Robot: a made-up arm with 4 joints. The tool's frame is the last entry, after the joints. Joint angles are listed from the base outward. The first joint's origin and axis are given. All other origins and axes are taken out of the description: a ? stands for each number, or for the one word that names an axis. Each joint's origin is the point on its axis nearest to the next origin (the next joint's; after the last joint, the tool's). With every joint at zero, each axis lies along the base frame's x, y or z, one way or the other. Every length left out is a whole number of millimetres.
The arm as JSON. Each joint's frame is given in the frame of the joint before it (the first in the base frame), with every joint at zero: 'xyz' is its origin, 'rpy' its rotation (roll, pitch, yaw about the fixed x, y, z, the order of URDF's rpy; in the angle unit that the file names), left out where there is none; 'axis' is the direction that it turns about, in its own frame. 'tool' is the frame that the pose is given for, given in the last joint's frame.
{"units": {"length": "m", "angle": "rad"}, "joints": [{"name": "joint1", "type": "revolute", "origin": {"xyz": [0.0, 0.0, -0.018]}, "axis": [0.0, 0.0, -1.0]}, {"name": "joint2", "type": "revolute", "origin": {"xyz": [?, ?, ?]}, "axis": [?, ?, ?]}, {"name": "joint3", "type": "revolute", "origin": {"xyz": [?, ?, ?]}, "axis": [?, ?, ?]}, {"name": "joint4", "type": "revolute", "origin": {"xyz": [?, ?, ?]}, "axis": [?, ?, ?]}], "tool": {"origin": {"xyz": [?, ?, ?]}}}
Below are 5 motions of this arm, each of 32 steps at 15 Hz.
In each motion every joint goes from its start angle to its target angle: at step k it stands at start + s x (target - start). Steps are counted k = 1, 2, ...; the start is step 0. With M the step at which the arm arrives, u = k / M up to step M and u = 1 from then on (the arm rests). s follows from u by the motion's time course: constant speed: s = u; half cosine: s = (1 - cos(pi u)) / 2; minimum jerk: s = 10 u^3 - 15 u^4 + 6 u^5.
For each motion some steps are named. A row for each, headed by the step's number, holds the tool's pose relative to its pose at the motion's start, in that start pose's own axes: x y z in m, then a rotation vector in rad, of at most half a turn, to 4 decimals.
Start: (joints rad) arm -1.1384 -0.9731 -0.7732 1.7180
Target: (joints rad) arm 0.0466 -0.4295 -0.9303 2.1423
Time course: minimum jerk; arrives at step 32
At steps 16, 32:
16: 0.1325 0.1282 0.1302 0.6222 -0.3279 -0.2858
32: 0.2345 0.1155 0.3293 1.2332 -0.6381 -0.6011

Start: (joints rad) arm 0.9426 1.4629 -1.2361 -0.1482
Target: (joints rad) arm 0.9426 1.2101 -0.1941 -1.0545
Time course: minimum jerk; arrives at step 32
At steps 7, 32:
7: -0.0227 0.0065 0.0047 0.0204 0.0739 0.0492
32: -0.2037 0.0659 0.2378 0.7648 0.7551 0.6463

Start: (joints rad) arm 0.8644 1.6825 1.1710 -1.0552
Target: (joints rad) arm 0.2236 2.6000 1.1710 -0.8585
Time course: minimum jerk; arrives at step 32
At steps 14, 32:
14: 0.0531 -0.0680 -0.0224 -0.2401 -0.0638 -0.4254
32: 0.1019 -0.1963 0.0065 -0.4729 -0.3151 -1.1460

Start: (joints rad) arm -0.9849 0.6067 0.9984 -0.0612
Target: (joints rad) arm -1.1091 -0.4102 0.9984 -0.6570
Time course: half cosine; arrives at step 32
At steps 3, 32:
3: -0.0033 0.0022 0.0012 0.0099 -0.0022 0.0324
32: -0.1617 -0.0307 0.0478 0.4352 -0.1778 1.5088

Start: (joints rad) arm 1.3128 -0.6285 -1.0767 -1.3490
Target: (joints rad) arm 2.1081 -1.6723 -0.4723 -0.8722
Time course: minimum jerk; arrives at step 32
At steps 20, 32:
20: 0.1006 -0.1528 0.0679 0.0150 -0.2605 -1.0978
32: 0.1193 -0.2262 0.1321 0.0165 -0.5253 -1.3752

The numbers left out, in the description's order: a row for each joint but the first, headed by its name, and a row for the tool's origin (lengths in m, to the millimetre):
joint2: xyz 0.094 0.003 0.0, axis -1.0 0.0 0.0
joint3: xyz 0.0 0.029 0.023, axis 0.0 1.0 0.0
joint4: xyz -0.052 0.0 -0.253, axis 0.0 0.0 -1.0
tool: xyz 0.031 0.093 0.0

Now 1 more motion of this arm.
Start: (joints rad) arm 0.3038 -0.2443 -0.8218 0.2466
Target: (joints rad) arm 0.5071 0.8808 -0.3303 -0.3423
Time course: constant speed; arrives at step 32
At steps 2, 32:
2: -0.0110 -0.0159 -0.0057 -0.0625 0.0143 0.0789
32: -0.0893 -0.3220 0.0880 -1.0762 0.5741 0.9615

